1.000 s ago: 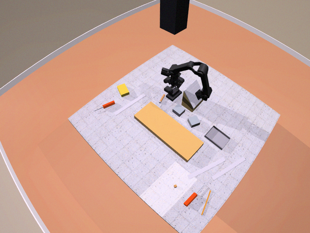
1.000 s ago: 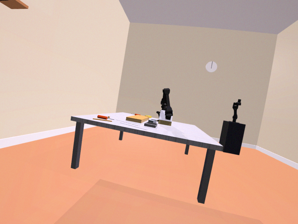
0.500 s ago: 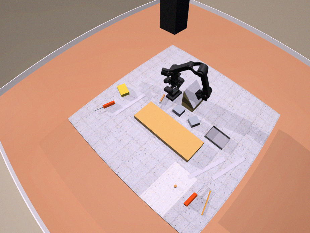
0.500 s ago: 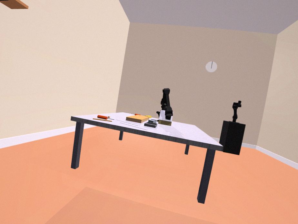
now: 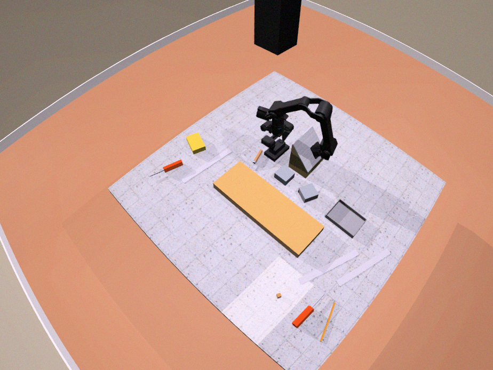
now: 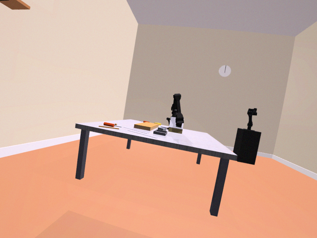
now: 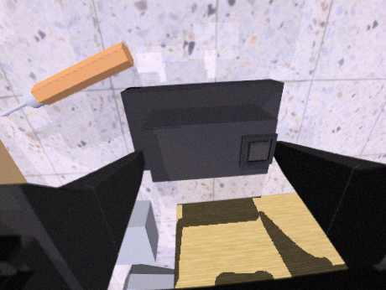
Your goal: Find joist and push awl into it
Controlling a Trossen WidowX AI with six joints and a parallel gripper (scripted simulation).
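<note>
My gripper tip is 20 mm past the stud finder and 10 mm above it. Round my gripper tip: grey tray (80 mm ahead, 490 mm to the left, 40 mm below); yellow block (260 mm ahead, 340 mm to the right, 40 mm below); awl (120 mm ahead, 40 mm to the right, 40 mm below).
</note>
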